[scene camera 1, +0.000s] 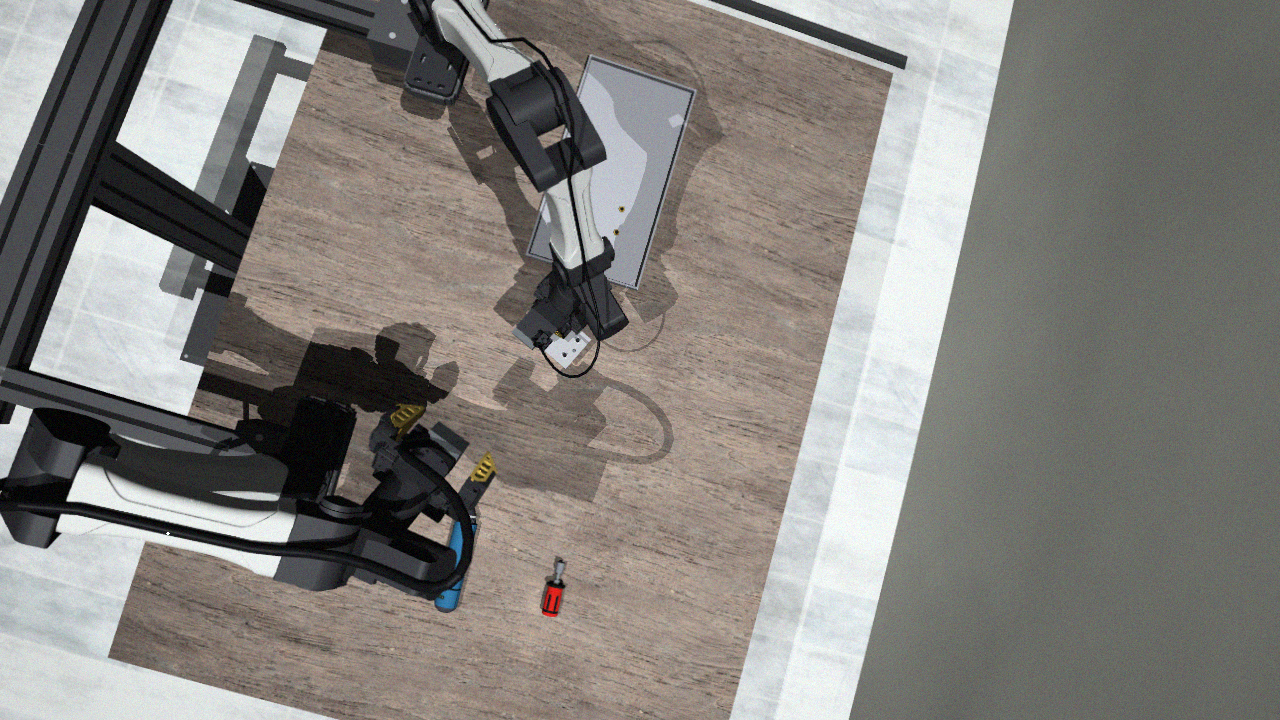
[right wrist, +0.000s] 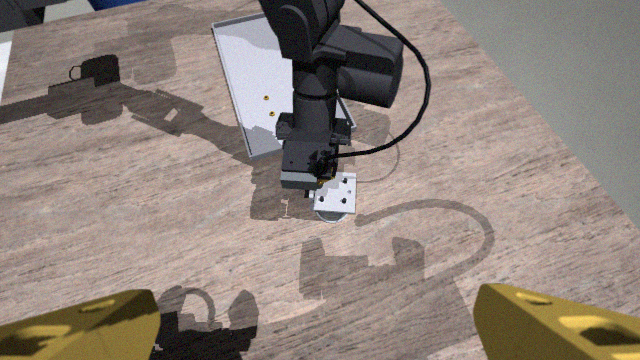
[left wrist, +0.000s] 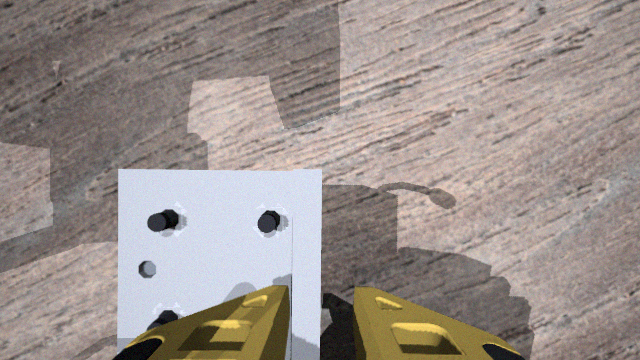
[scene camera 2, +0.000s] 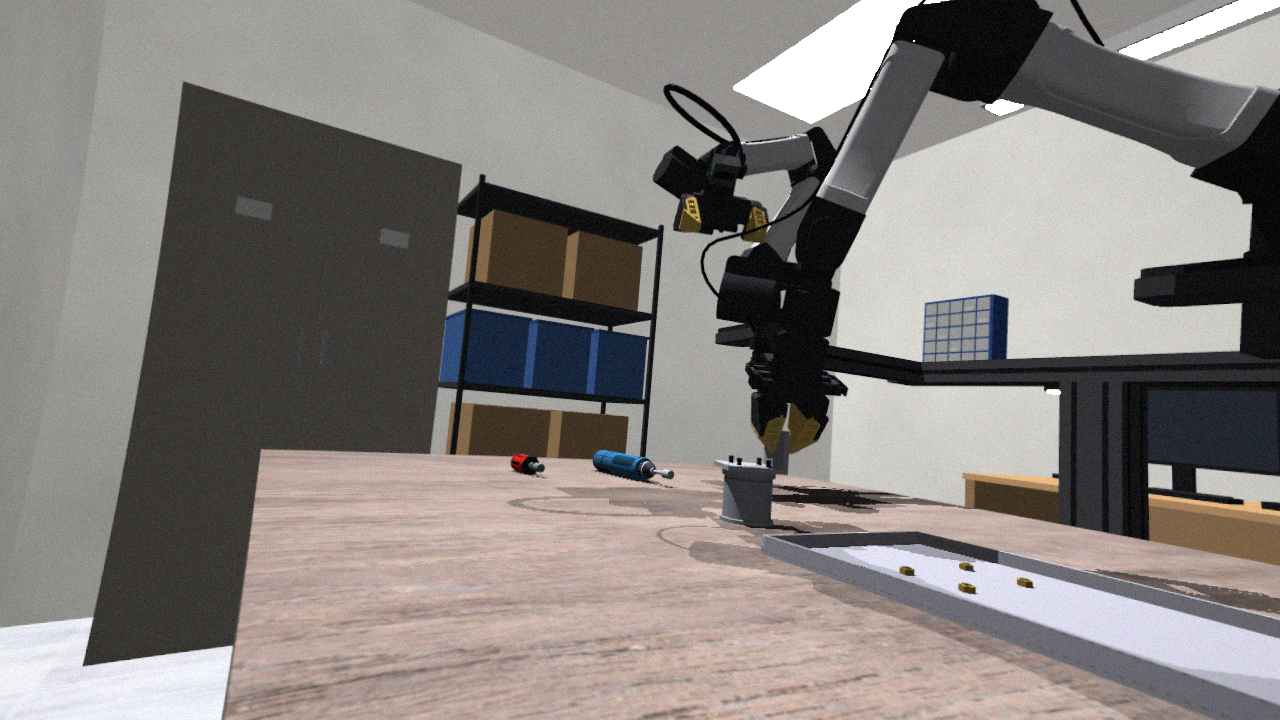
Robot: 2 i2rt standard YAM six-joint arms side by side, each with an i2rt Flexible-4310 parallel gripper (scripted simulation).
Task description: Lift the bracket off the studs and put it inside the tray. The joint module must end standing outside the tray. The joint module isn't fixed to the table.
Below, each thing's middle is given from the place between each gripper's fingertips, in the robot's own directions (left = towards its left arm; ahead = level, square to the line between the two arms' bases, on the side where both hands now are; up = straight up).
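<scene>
The grey joint module (left wrist: pixel 157 222) is 60 mm below my left hand (scene camera 2: pixel 779 451), 20 mm to the right of it and 30 mm ahead of it. The tray (scene camera 1: pixel 641 118) is 330 mm to the left of my left hand, 30 mm ahead of it and 90 mm below it; the light grey bracket (scene camera 2: pixel 780 458) is 20 mm below that hand, 30 mm ahead of it and 20 mm to the right of it. Going by its middle, the grey joint module is nearer to my left hand than to my right hand.
The grey joint module is 39 cm below my right hand (scene camera 1: pixel 455 431), 10 cm ahead of it and 19 cm to the left of it. The tray is 54 cm to the left of my right hand, 42 cm below it and 10 cm ahead of it. My right hand is 35 cm above the light grey bracket, 19 cm to the right of it and 10 cm short of it.
</scene>
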